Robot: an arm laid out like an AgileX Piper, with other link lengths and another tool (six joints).
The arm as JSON. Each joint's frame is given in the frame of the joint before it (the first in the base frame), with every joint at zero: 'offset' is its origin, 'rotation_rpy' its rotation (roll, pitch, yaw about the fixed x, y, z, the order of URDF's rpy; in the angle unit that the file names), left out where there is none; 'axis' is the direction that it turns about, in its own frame. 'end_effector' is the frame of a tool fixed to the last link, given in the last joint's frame.
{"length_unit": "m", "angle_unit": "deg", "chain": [
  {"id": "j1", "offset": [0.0, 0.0, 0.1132], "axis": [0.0, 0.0, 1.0]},
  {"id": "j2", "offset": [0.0, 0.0, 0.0], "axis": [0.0, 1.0, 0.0]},
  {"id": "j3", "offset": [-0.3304, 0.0, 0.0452], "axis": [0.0, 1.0, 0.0]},
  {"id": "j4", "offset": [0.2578, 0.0, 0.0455], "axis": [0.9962, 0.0, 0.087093]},
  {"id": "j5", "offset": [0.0, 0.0, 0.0], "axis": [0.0, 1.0, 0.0]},
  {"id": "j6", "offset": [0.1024, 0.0, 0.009], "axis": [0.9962, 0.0, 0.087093]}
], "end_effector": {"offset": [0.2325, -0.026, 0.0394], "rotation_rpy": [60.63, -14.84, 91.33]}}
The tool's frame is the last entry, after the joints.
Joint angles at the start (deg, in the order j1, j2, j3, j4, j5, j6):
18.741 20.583 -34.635 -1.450 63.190 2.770
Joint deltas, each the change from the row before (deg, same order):
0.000 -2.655 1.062 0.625 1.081 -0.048
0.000 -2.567 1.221 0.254 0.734 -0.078
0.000 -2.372 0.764 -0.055 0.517 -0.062
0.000 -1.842 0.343 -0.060 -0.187 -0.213
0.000 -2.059 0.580 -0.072 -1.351 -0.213
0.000 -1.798 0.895 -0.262 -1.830 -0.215
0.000 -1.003 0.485 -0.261 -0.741 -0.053
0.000 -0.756 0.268 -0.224 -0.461 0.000
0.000 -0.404 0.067 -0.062 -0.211 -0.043
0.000 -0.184 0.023 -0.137 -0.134 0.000
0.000 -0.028 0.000 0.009 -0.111 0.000
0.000 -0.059 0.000 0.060 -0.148 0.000
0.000 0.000 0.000 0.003 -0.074 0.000
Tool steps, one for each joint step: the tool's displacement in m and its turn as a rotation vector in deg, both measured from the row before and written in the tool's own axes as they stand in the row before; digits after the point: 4 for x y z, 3 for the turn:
0.0003 -0.0080 -0.0060 -0.322 0.511 0.511
-0.0013 -0.0073 -0.0043 -0.516 0.343 0.204
-0.0015 -0.0024 -0.0037 -1.057 0.278 0.049
0.0004 0.0034 -0.0020 -1.627 0.497 -0.021
0.0020 0.0082 0.0002 -2.725 0.791 0.107
0.0011 0.0078 0.0020 -2.684 0.649 -0.061
-0.0004 0.0032 0.0006 -1.273 0.196 -0.096
-0.0004 0.0028 0.0001 -0.967 0.114 -0.056
0.0002 0.0019 -0.0001 -0.541 0.120 -0.018
-0.0004 0.0013 0.0001 -0.317 -0.003 -0.071
0.0002 0.0007 0.0002 -0.131 0.041 0.024
0.0006 0.0009 0.0002 -0.183 0.086 0.073
0.0001 0.0004 0.0001 -0.070 0.021 0.011

